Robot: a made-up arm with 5 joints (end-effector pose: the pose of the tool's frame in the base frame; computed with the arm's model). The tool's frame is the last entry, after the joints.
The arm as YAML. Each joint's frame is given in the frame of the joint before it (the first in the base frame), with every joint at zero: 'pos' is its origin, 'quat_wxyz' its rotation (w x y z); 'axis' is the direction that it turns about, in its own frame. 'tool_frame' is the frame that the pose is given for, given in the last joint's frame.
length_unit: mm
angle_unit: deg
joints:
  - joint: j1
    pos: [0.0, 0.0, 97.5]
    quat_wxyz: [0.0, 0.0, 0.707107, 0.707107]
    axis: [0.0, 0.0, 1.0]
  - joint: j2
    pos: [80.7, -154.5, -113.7]
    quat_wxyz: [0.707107, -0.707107, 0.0, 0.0]
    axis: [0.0, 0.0, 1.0]
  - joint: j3
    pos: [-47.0, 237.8, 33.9]
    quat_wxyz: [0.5, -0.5, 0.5, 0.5]
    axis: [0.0, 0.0, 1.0]
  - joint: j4
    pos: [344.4, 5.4, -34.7]
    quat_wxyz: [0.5, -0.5, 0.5, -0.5]
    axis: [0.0, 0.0, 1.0]
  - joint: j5
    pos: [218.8, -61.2, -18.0]
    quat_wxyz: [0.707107, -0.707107, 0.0, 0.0]
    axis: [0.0, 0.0, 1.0]
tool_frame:
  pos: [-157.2, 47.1, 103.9]
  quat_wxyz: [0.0, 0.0, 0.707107, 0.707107]
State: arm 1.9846 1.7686 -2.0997 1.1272 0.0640
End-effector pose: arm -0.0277 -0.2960 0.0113 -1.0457 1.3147 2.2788
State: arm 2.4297 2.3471 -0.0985 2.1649 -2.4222
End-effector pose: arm -0.0175 0.0223 0.6132 0.1771 -0.0549 -0.0873
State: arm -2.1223 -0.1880 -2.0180 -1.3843 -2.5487
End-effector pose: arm 0.0975 -0.6385 -0.2426 1.8886 -2.1298 0.4846
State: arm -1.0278 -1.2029 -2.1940 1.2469 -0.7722
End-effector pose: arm -0.0756 -0.0388 -0.0571 0.0759 0.9287 -0.9209
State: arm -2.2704 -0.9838 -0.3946 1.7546 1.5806
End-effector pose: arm 0.5547 -0.0811 0.3668 2.5276 0.2852 0.7218
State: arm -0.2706 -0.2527 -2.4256 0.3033 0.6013
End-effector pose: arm -0.3208 -0.2106 0.2064 0.0541 2.7691 -0.2749
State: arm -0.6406 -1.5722 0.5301 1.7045 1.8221
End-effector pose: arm 0.2381 -0.4742 -0.3552 2.7144 -0.7527 -0.9040
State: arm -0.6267 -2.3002 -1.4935 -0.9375 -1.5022
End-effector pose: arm -0.2522 0.2408 -0.0284 1.1408 -1.4019 -1.9250
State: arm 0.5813 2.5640 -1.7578 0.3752 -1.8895
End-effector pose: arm 0.1178 -0.1227 0.2359 0.7595 -0.3119 2.4406
